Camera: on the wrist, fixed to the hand. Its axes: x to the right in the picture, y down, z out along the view.
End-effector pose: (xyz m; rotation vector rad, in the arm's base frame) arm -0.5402 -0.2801 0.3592 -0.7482 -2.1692 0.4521
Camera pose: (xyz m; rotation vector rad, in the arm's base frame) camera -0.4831 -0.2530 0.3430 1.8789 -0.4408 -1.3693
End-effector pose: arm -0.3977 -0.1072 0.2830 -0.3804 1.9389 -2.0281
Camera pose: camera -0.3902 -0.0677 0.2317 0.9539 0.0650 0.2343
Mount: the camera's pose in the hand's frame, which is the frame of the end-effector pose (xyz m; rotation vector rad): -0.0215 0.0501 -0.0358 0.2783 -0.8775 2.9684
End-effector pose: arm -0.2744 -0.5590 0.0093 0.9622 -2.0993 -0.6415
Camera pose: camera -0.2582 -0.5169 0.0564 2.5154 1.5388 -0.9643
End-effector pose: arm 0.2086 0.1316 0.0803 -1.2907 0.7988 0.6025
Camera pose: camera 0.1503 0.1070 0.0646 -1.3889 -1.1482 -2.3423
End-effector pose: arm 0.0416 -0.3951 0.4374 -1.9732 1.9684 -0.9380
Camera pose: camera -0.0178 -0.3689 0.4311 1.2866 1.3999 0.5184
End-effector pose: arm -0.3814 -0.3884 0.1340 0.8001 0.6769 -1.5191
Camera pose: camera -0.3273 -0.3521 0.1319 0.3443 -1.2403 0.9881
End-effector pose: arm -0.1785 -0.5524 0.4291 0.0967 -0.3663 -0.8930
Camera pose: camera -0.1409 -0.5068 0.4015 -0.5368 -0.8605 2.1548
